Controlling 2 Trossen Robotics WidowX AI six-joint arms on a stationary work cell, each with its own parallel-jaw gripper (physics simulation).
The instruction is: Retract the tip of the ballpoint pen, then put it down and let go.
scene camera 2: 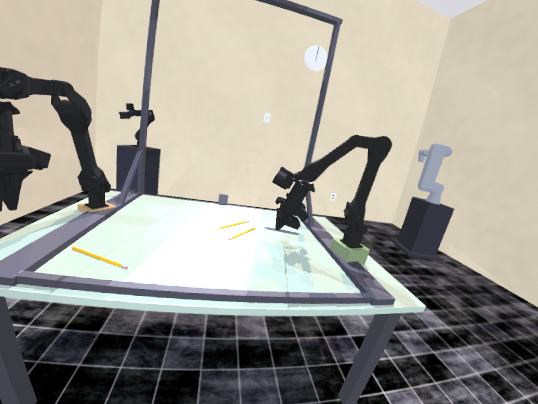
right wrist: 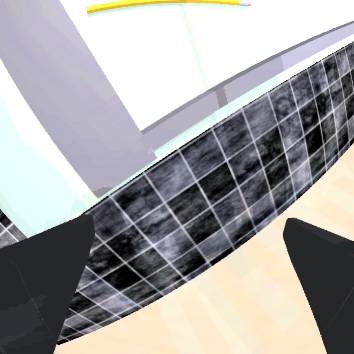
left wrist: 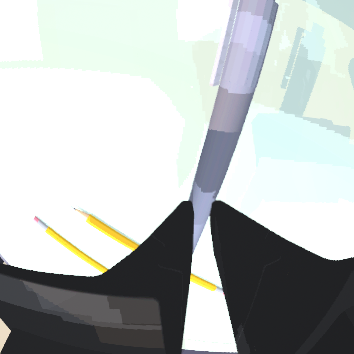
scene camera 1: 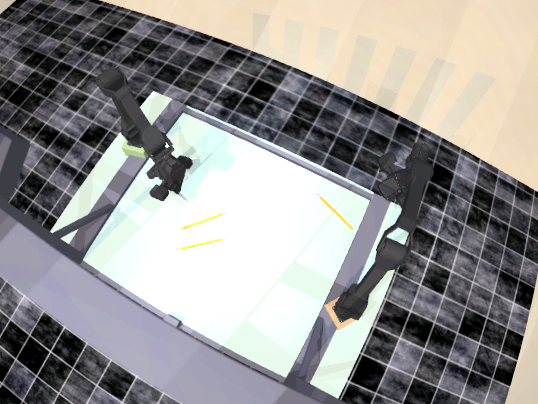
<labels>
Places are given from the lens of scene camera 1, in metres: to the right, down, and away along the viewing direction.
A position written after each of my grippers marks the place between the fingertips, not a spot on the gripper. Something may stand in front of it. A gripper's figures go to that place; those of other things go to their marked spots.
my left gripper (scene camera 1: 178,192): -0.33, -0.03, 1.33
my right gripper (scene camera 1: 386,183): 0.41, -0.07, 1.27
metal frame (scene camera 1: 362,244): 0.34, 0.15, 1.32
</labels>
